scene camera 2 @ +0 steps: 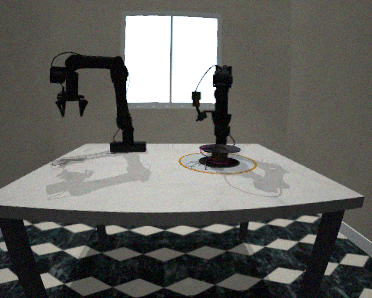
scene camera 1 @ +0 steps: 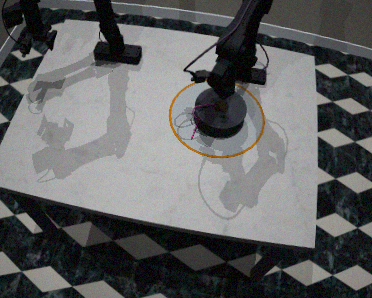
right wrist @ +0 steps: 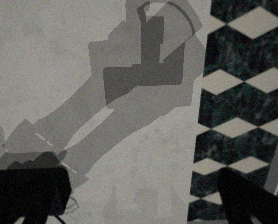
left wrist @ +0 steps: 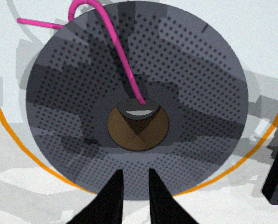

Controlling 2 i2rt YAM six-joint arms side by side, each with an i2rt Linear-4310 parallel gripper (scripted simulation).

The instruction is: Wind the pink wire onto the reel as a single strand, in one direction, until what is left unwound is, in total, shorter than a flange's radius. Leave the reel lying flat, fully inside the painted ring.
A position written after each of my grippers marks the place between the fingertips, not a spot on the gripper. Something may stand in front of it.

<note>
I see my left gripper (left wrist: 136, 177), my right gripper (scene camera 1: 41, 48) and a dark reel (scene camera 1: 212, 123).
The dark reel also shows in the left wrist view (left wrist: 180, 62). My right gripper shows as well in the right wrist view (right wrist: 135, 178). The right wrist view misses the dark reel: it is out of frame.
</note>
